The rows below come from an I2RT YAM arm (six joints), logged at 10 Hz.
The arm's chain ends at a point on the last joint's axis. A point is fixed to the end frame.
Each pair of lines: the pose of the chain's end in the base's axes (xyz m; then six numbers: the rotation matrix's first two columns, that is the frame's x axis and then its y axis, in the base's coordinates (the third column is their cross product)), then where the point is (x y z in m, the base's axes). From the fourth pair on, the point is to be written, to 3 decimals.
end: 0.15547 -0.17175 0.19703 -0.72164 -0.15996 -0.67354 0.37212 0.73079 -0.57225
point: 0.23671 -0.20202 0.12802
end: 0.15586 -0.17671 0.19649 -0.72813 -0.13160 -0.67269 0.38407 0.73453 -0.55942
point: 0.23612 -0.20722 0.12644
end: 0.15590 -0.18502 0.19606 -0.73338 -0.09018 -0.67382 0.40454 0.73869 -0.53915
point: 0.23504 -0.21587 0.12489
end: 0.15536 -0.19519 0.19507 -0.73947 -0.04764 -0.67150 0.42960 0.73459 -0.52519
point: 0.233 -0.227 0.123
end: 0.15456 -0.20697 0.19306 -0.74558 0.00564 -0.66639 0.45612 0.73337 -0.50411
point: 0.230 -0.240 0.119
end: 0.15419 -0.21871 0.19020 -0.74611 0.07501 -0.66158 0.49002 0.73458 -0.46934
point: 0.228 -0.252 0.114
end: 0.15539 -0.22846 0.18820 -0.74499 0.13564 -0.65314 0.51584 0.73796 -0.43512
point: 0.228 -0.260 0.110
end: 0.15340 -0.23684 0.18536 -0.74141 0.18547 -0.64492 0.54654 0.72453 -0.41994
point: 0.224 -0.270 0.106
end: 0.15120 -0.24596 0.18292 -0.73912 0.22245 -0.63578 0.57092 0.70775 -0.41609
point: 0.219 -0.281 0.103
